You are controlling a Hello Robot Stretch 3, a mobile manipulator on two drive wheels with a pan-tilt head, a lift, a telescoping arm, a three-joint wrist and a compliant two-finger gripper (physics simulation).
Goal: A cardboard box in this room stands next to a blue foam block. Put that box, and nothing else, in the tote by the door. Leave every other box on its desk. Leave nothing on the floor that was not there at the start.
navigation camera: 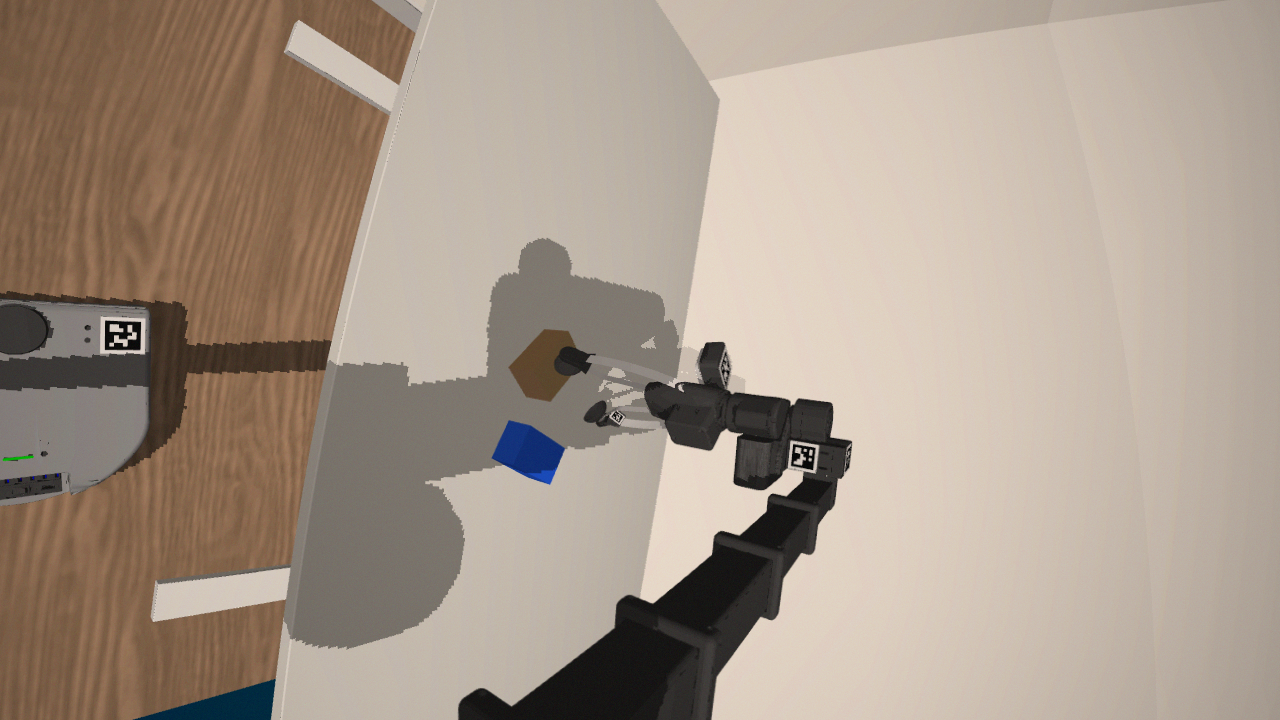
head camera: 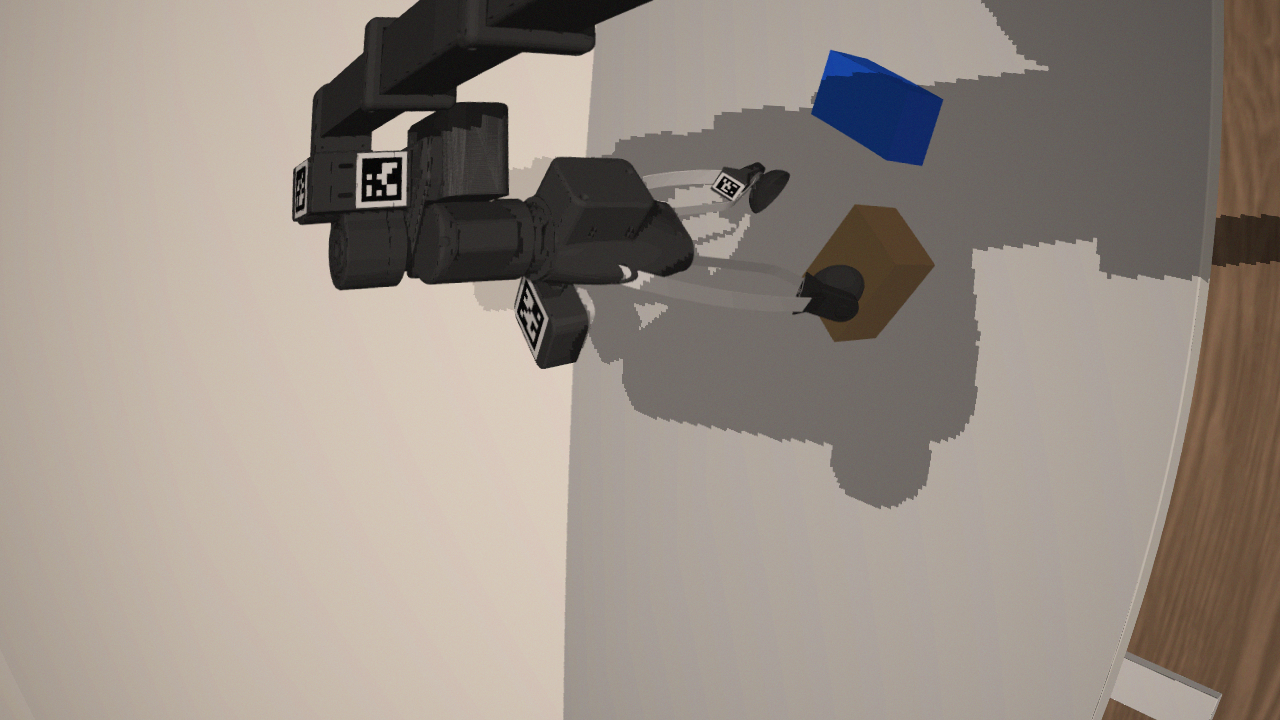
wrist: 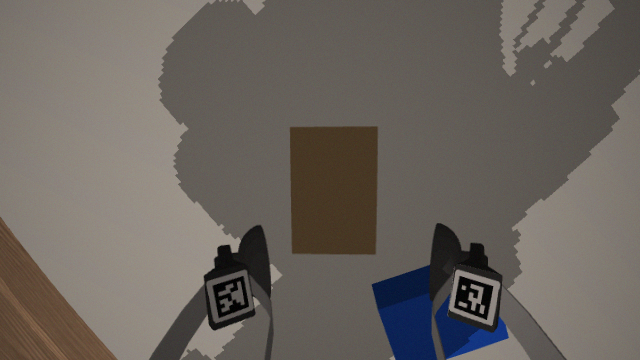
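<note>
The brown cardboard box stands on the pale desk. The blue foam block stands beside it, with a gap between them. My gripper is open, fingers apart and nothing held. In the wrist view the box lies ahead of the fingertips, squared to them and narrower than their gap; the right finger overlaps the block. One fingertip covers part of the box in the head view. Fingertip height over the desk is unclear. The tote does not show.
A cream wall rises behind the desk. My extended arm reaches over the desk. My base stands on the wooden floor off the desk's edge. White desk legs and a dark blue surface also show.
</note>
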